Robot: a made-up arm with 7 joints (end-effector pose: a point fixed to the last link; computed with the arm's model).
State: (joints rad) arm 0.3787 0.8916 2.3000 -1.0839 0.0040 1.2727 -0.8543
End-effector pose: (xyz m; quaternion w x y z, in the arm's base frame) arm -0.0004 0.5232 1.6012 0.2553 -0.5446 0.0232 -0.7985
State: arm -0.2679 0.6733 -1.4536 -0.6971 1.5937 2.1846 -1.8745
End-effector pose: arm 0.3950 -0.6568 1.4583 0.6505 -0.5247 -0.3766 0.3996
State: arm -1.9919 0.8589 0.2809 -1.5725 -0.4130 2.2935 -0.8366
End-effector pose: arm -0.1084 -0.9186 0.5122 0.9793 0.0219 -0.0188 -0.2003
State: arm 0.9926 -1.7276 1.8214 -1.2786 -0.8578 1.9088 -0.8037
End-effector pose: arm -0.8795 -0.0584 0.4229 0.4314 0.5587 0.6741 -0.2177
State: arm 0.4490 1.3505 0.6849 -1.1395 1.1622 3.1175 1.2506
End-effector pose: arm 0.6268 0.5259 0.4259 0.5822 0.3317 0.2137 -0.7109
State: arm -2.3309 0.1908 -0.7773 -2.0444 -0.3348 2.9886 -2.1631
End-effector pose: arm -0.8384 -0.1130 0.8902 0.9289 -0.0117 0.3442 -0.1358
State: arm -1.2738 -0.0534 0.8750 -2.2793 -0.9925 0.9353 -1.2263
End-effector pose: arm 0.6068 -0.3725 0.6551 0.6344 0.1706 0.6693 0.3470
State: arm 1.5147 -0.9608 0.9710 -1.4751 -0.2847 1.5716 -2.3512
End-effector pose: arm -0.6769 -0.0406 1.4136 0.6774 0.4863 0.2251 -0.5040
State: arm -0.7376 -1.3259 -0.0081 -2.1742 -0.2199 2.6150 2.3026
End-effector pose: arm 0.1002 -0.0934 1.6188 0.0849 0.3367 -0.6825 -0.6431
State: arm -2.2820 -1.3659 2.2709 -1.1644 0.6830 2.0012 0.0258
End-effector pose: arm 0.8986 0.2204 0.4579 0.9756 -0.1407 0.0052 0.1685
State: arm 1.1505 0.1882 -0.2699 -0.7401 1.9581 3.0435 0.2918
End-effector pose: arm 0.4915 0.3770 1.4251 0.3914 0.8803 -0.1399 -0.2287
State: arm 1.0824 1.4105 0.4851 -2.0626 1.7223 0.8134 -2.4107
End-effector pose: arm -0.3494 0.3548 0.1773 0.2321 0.9713 0.0462 0.0241
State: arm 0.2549 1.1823 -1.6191 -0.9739 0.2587 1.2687 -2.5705
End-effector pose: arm 0.8312 -0.5398 1.0774 0.5890 0.1724 0.4081 0.6758
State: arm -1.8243 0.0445 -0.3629 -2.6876 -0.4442 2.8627 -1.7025
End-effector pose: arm -0.3326 -0.5799 0.5641 0.9940 -0.0105 0.0363 0.1025
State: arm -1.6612 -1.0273 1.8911 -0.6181 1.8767 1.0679 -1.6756
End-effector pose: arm 0.4071 0.8291 1.0364 0.0183 -0.4517 0.1097 -0.8852
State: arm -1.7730 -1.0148 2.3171 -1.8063 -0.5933 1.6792 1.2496
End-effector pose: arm 0.7027 0.3412 0.3320 0.7089 -0.6853 -0.1667 0.0053
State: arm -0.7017 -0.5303 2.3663 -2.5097 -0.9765 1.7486 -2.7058
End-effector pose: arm 0.0543 0.5202 0.2938 0.5849 0.0511 -0.7461 -0.3141
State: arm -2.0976 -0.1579 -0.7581 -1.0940 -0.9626 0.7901 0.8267
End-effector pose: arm -0.7150 -0.0453 1.4493 0.3832 0.0936 -0.3512 0.8492
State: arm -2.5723 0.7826 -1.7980 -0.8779 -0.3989 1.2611 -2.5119
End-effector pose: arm -0.7234 0.2865 1.4535 0.5456 0.5424 0.0144 -0.6387
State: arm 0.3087 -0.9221 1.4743 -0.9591 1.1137 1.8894 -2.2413
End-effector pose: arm -0.7025 0.4075 1.2996 0.7277 -0.0421 0.3164 -0.6071
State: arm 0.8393 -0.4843 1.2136 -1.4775 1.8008 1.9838 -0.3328
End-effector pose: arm -0.4916 0.5629 1.3214 0.2176 0.6668 0.2289 0.6749
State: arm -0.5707 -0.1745 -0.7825 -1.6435 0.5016 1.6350 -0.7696
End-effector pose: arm 0.1646 -0.8502 1.2136 0.9157 0.0497 -0.3675 -0.1551
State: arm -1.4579 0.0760 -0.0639 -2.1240 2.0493 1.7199 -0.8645
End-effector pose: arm 0.0243 -0.8468 0.6949 0.3846 0.2803 -0.7630 -0.4374
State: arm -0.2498 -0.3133 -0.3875 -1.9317 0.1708 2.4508 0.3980
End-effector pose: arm 0.6052 -0.5176 1.2684 0.7946 0.0030 -0.4628 -0.3928
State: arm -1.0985 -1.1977 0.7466 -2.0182 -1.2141 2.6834 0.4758
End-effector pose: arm 0.6135 0.2104 1.2425 0.4093 -0.8129 -0.3592 0.2063
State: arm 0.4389 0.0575 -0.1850 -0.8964 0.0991 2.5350 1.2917
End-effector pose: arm 0.5357 0.1237 1.6494 0.6125 0.4396 -0.5848 -0.2993
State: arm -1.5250 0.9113 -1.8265 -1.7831 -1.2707 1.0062 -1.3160
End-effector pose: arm -0.8203 -0.0562 1.1325 0.0934 0.7028 0.3994 -0.5813
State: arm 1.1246 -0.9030 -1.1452 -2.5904 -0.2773 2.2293 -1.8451
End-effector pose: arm 0.7439 0.0779 0.8768 0.3276 0.1472 -0.3015 0.8832
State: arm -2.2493 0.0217 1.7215 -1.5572 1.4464 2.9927 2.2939
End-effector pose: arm 0.5097 -0.5182 1.1687 0.2513 -0.6624 -0.0079 0.7057
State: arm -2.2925 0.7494 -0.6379 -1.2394 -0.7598 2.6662 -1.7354
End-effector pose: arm -0.8532 -0.4792 0.8794 0.8728 0.1294 0.4700 -0.0223
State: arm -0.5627 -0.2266 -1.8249 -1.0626 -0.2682 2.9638 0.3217
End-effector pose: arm -0.4642 -0.3615 1.5465 0.1632 -0.7867 -0.2705 -0.5303
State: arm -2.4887 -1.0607 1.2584 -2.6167 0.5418 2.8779 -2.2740
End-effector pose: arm 0.1155 -0.6474 0.9243 0.7870 -0.2274 0.3804 0.4293
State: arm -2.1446 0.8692 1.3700 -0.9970 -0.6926 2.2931 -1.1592
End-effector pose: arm 0.1347 -0.8632 1.2796 0.8634 -0.4041 -0.2719 0.1314
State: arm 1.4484 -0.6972 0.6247 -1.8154 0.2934 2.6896 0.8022
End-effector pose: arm -0.4117 0.3484 1.5001 0.5036 0.6583 -0.2546 0.4983
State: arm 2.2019 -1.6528 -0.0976 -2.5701 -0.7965 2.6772 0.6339
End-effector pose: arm -0.1373 0.0783 1.4814 0.2886 0.6205 -0.5557 0.4721
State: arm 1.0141 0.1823 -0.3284 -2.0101 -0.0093 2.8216 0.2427
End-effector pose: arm 0.6597 0.5709 0.8848 0.8620 0.0947 -0.3655 0.3383
